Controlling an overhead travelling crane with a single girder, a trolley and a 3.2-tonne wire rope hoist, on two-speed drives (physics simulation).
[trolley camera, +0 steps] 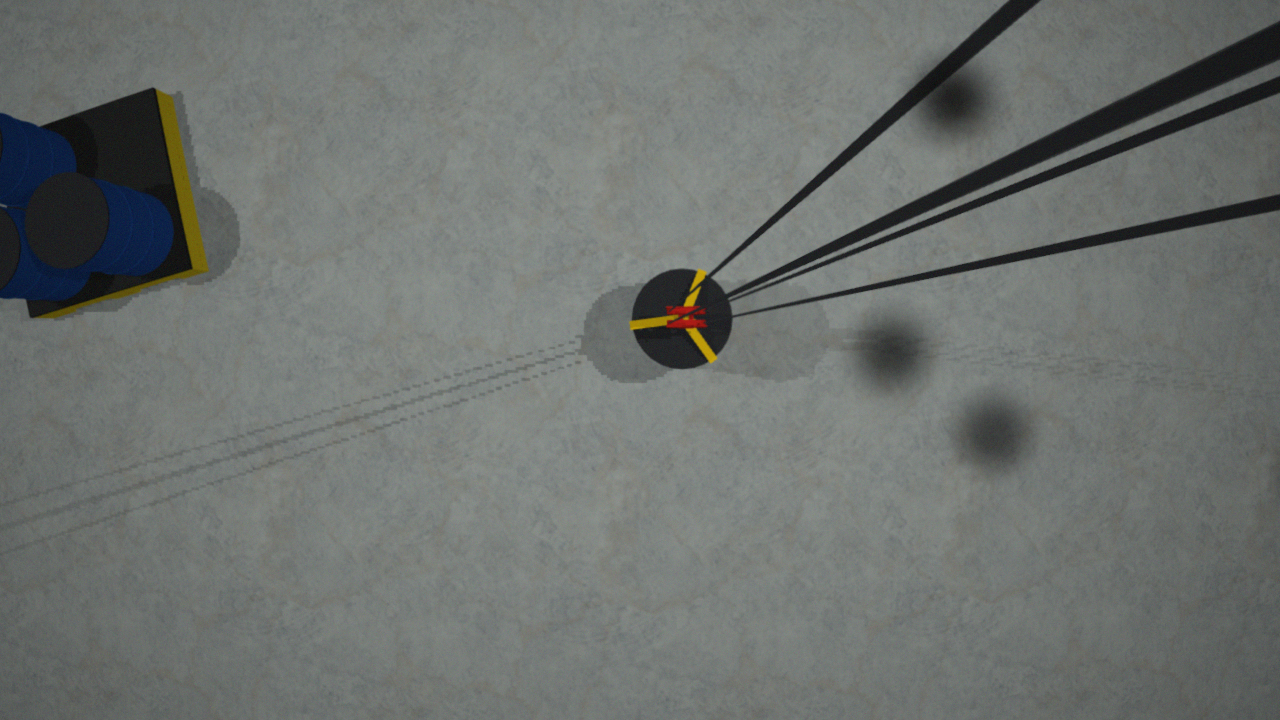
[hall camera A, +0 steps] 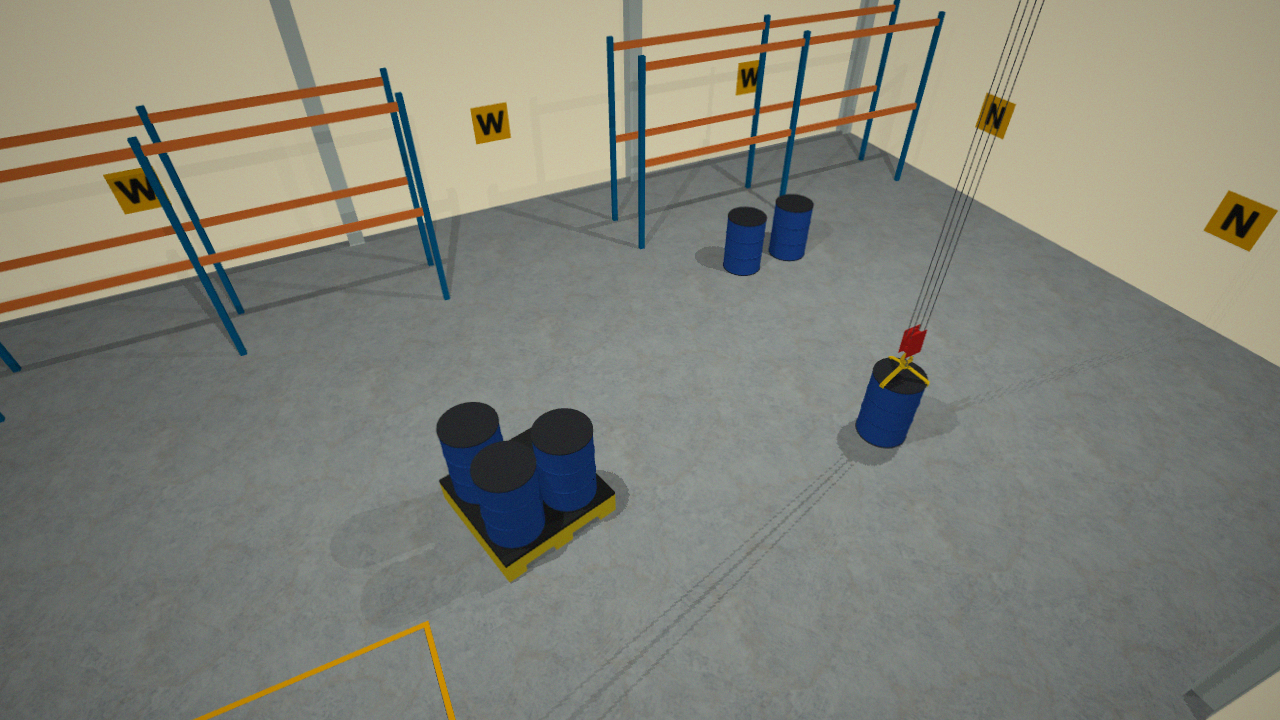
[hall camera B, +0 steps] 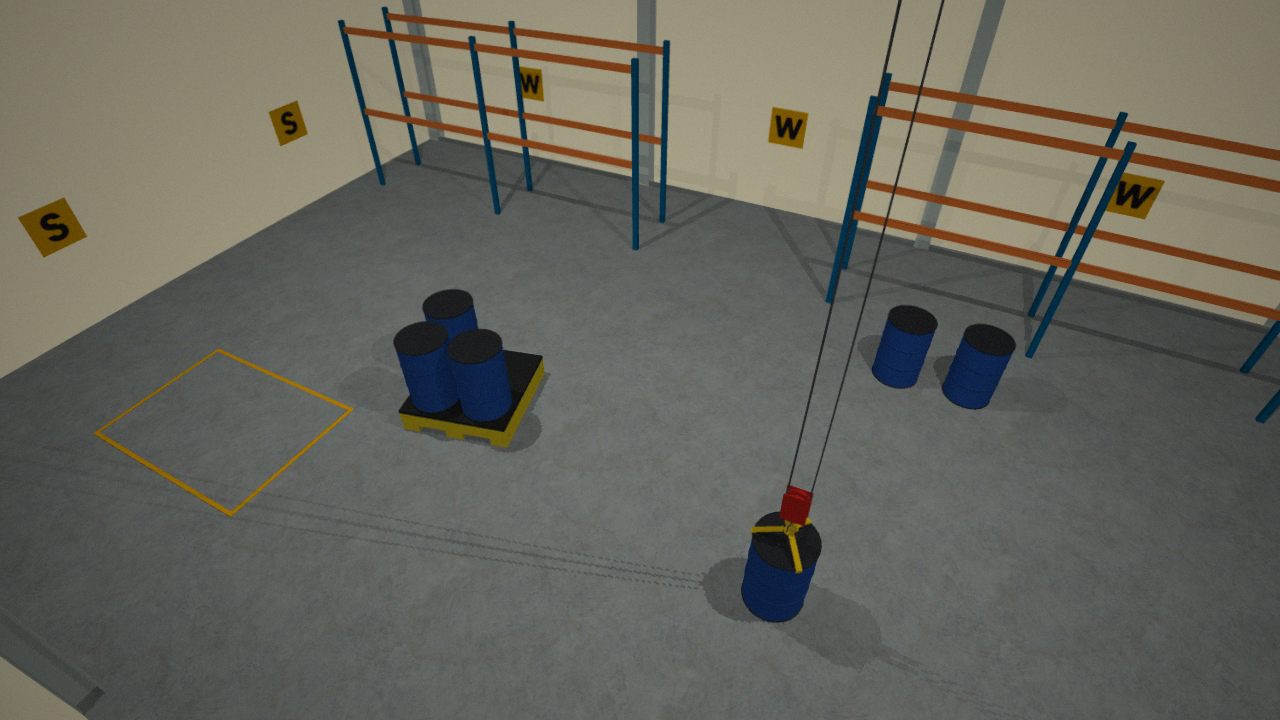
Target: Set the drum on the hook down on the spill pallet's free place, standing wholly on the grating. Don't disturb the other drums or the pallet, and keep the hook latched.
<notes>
I see a spill pallet (trolley camera: 134,141).
The spill pallet shows as well in hall camera A (hall camera A: 560,526) and in hall camera B (hall camera B: 525,371).
</notes>
